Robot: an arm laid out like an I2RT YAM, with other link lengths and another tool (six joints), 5 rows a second.
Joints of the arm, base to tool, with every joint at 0 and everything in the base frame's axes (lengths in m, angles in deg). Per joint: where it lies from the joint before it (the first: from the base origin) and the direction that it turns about. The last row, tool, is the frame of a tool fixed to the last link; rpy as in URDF.
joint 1: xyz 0.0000 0.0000 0.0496 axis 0 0 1
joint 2: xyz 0.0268 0.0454 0.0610 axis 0 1 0
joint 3: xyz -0.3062 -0.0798 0.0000 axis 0 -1 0
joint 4: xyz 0.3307 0.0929 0.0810 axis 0 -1 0
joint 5: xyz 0.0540 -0.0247 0.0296 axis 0 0 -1
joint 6: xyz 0.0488 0.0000 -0.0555 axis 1 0 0
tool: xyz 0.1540 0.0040 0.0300 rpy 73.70 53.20 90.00
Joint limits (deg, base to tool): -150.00..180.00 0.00..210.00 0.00..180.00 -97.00..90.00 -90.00..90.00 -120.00..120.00
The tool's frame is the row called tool.
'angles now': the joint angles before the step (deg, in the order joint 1, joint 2, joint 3, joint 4, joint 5, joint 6). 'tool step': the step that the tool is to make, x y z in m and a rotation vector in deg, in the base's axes. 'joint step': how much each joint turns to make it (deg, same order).
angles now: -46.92 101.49 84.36 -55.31 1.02 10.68
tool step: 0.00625 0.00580 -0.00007 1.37 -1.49 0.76
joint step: 0.11 0.00 -0.01 0.03 -2.12 -0.01
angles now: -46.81 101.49 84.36 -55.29 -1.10 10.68
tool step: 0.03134 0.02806 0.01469 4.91 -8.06 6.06
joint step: 0.42 -0.89 0.34 0.46 -10.54 -2.45
